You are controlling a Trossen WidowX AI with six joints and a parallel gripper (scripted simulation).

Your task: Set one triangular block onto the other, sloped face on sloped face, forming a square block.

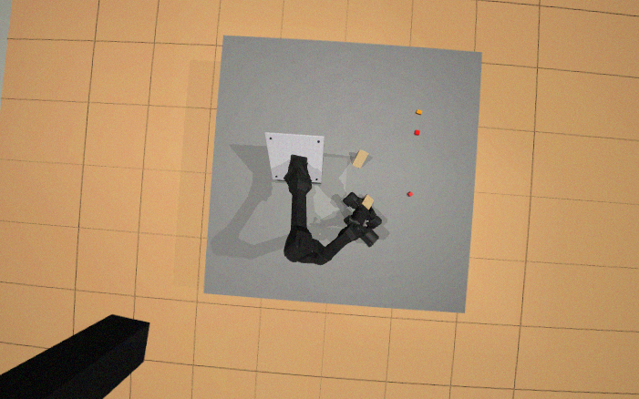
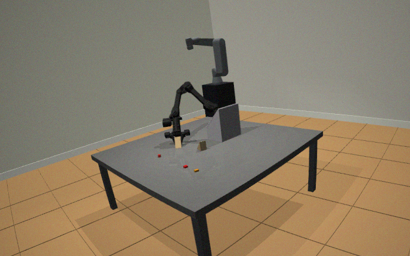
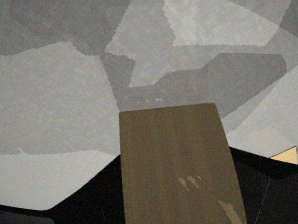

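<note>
Right now my gripper tip is 1 cm to the left of the tan triangular block and 1 cm past it. From my gripper tip the other things lie so: orange cube: 48 cm to the left, 18 cm ahead, 1 cm below.
</note>
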